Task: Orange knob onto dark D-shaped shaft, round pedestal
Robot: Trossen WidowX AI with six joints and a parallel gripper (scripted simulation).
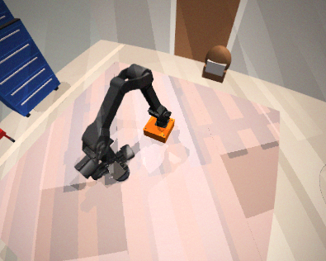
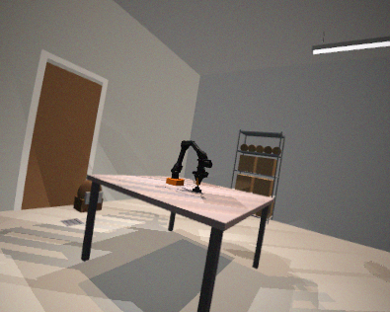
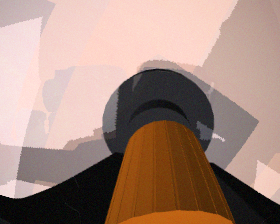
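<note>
Right now the orange knob is 20 mm above my gripper tip. Also, from my gripper tip: round pedestal 40 mm below.
</note>
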